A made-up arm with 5 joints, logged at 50 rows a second.
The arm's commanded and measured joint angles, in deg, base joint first. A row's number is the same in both.
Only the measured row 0 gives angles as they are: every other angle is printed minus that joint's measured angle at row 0.
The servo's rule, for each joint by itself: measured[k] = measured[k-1] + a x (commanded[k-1-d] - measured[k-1]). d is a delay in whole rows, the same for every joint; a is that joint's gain. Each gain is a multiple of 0.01, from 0.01 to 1. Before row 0 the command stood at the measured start. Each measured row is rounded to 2 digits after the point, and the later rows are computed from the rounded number. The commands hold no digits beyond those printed.
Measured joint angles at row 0:
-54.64 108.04 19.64 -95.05 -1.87
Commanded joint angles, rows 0 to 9:
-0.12 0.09 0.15 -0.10 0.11
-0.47 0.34 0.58 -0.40 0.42
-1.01 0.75 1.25 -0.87 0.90
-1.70 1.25 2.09 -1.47 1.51
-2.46 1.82 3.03 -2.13 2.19
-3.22 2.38 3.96 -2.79 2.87
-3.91 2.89 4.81 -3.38 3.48
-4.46 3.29 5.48 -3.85 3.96
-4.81 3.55 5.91 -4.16 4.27
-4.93 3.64 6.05 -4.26 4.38
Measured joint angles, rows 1 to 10:
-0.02 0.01 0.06 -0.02 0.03
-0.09 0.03 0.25 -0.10 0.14
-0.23 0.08 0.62 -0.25 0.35
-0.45 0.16 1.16 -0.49 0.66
-0.75 0.28 1.85 -0.82 1.07
-1.12 0.43 2.63 -1.21 1.56
-1.54 0.60 3.44 -1.64 2.08
-1.98 0.79 4.19 -2.08 2.59
-2.40 0.98 4.83 -2.50 3.04
-2.78 1.17 5.28 -2.85 3.40
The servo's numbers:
d 0
a 0.15 0.07 0.37 0.20 0.27

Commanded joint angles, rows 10 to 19:
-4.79 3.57 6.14 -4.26 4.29
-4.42 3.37 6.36 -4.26 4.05
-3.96 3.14 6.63 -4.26 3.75
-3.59 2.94 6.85 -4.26 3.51
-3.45 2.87 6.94 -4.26 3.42
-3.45 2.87 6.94 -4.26 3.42
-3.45 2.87 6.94 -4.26 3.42
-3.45 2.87 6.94 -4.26 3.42
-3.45 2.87 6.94 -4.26 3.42
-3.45 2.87 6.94 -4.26 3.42
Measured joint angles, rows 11 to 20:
-3.08 1.34 5.60 -3.13 3.64
-3.28 1.48 5.88 -3.36 3.75
-3.38 1.60 6.16 -3.54 3.75
-3.41 1.69 6.42 -3.68 3.69
-3.42 1.77 6.61 -3.80 3.62
-3.42 1.85 6.73 -3.89 3.57
-3.42 1.92 6.81 -3.96 3.53
-3.42 1.99 6.86 -4.02 3.50
-3.42 2.05 6.89 -4.07 3.48
-3.42 2.11 6.91 -4.11 3.46

